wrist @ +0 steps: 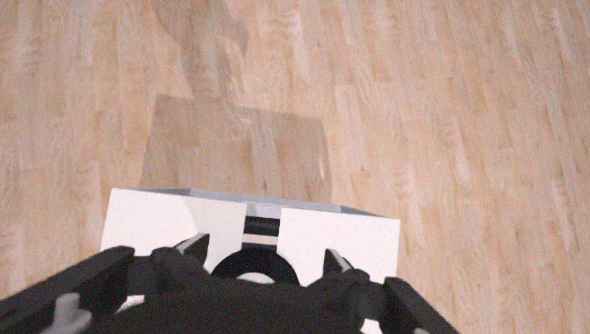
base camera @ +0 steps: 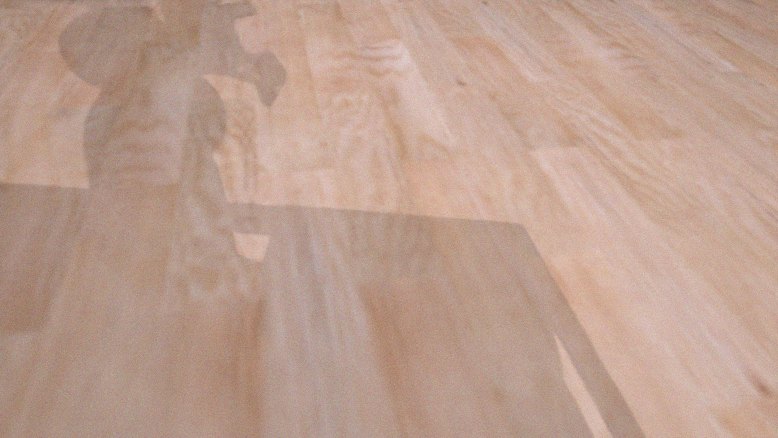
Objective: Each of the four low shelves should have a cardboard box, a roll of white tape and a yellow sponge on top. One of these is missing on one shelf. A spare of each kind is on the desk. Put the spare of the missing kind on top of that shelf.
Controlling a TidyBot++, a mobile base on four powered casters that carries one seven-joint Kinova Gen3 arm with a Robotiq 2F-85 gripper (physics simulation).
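Observation:
My gripper is open, its two dark fingers standing wide apart at the bottom of the wrist view. It is over the white top of my own base, and no object shows between the fingertips. The shelves, the desk, the cardboard boxes, the rolls of white tape and the yellow sponges do not show in either view.
The robot's base has a white top with a dark slot and a dark round arm mount. Light wooden floor spreads ahead of it. The shadow of the base and arm falls on the floor in both views.

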